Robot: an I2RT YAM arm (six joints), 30 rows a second.
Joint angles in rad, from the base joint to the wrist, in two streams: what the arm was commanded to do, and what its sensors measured. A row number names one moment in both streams.
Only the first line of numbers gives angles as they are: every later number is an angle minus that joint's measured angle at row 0.
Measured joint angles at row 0:
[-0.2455 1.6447 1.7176 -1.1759 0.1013 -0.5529]
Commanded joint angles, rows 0 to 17:
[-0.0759 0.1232 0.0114 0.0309 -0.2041 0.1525]
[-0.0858 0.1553 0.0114 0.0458 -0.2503 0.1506]
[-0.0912 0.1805 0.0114 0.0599 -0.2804 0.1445]
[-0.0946 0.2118 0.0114 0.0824 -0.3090 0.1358]
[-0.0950 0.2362 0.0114 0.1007 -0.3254 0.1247]
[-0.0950 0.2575 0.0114 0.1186 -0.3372 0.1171]
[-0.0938 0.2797 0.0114 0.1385 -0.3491 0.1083]
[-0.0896 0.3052 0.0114 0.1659 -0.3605 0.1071]
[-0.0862 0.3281 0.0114 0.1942 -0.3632 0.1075]
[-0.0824 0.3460 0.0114 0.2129 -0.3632 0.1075]
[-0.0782 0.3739 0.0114 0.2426 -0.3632 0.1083]
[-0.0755 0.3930 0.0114 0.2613 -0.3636 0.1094]
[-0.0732 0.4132 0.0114 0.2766 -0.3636 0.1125]
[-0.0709 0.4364 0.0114 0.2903 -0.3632 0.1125]
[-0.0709 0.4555 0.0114 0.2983 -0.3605 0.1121]
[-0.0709 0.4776 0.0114 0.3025 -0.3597 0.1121]
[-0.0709 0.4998 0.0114 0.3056 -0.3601 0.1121]
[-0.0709 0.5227 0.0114 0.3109 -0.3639 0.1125]
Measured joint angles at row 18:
[-0.0732 0.4555 0.0000 0.3033 -0.3315 0.0934]
